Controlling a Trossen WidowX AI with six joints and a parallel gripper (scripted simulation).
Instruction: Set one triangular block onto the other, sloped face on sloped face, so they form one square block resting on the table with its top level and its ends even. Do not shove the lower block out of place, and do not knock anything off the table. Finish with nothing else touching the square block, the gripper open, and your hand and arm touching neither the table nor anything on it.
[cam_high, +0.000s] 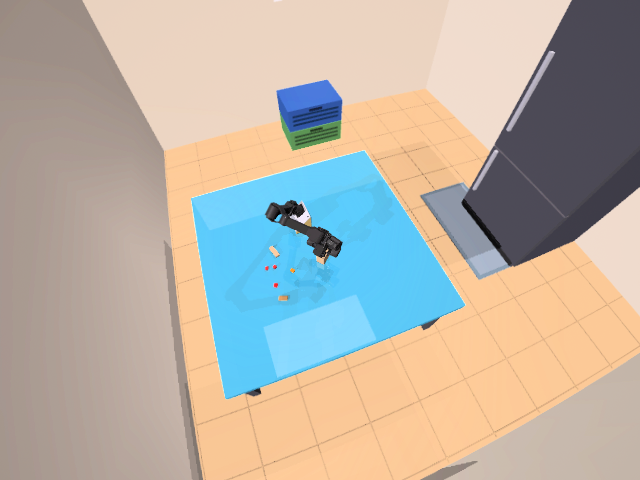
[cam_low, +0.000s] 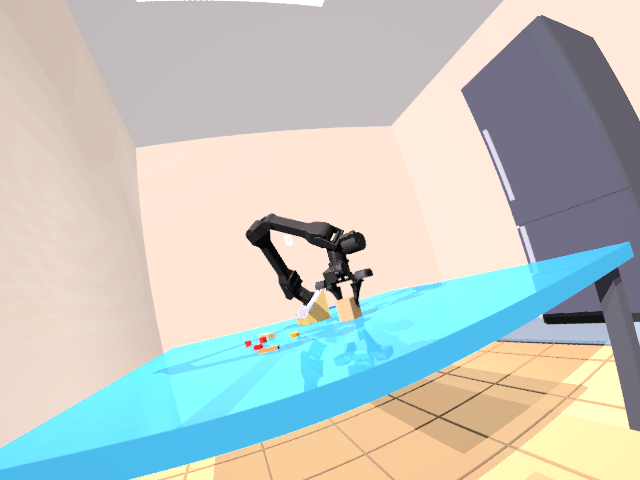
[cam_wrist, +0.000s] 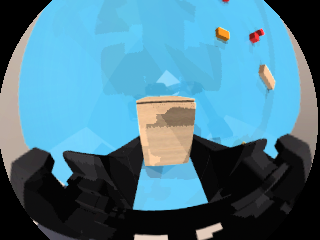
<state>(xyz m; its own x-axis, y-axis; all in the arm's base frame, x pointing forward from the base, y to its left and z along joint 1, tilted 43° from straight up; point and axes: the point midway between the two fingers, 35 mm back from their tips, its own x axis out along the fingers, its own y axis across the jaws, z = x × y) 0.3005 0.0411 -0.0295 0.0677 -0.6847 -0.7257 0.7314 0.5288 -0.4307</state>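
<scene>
My gripper tip is now 1 cm below the triangular block. Also, from my gripper tip: orange bit (20 cm to the right, 4 cm below, 3 cm ahead).
</scene>
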